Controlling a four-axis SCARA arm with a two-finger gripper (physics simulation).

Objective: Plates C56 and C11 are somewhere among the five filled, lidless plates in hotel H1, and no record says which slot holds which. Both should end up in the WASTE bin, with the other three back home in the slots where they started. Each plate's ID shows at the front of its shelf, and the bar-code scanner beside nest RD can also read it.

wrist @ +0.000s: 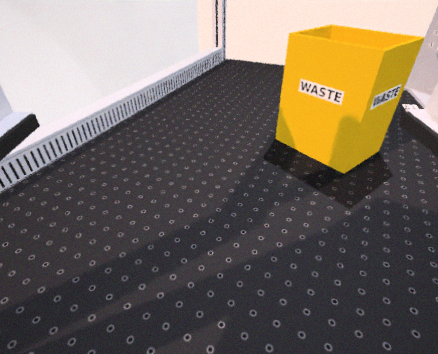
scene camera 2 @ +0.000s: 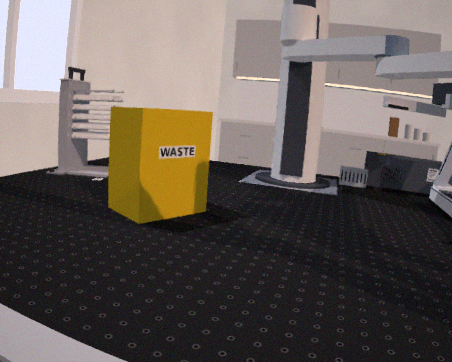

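Seen in the pictures: gripper, fingertip midpoint: [wrist: 218, 98] [scene camera 2: 412, 100]; arm's base, origin of the base link: [scene camera 2: 292, 184].
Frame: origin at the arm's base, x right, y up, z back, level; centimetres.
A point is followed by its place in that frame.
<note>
The yellow WASTE bin [scene camera 2: 167, 165] {x 15.7, y 11.3, z -59.5 cm} [wrist: 327, 120] {x 13.6, y 9.4, z -55.2 cm} stands upright on the table; its open top shows in the wrist view, but its floor is hidden. Hotel H1 [scene camera 2: 66, 127] {x 60.8, y 15.0, z -38.6 cm} is the grey rack behind and left of the bin in scene camera 2. Several pale plates or shelves [scene camera 2: 91, 118] {x 54.6, y 17.8, z -34.4 cm} stick out to its right, partly hidden by the bin; no plate ID is readable. My gripper [wrist: 218, 98] {x -24.5, y 26.5, z -57.3 cm} is open and empty, its dark-padded fingers at the left and right edges of the wrist view. It is in front of the bin, apart from it.
The white robot column [scene camera 2: 297, 115] {x -0.3, y 22.6, z -7.7 cm} stands right of the bin, its arm [scene camera 2: 345, 48] {x -13.2, y 39.8, z -29.9 cm} reaching right. A small grey slotted box [scene camera 2: 353, 176] {x -20.2, y 4.6, z 4.4 cm} and a dark box [scene camera 2: 400, 171] {x -35.9, y 8.6, z 3.4 cm} stand beyond. A slotted white rail [wrist: 107, 112] {x 8.3, y 4.6, z -100.4 cm} borders the perforated black table [scene camera 2: 225, 285] {x -2.4, y 1.3, z -78.8 cm} [wrist: 165, 200] {x -7.8, y 1.3, z -74.7 cm}.
</note>
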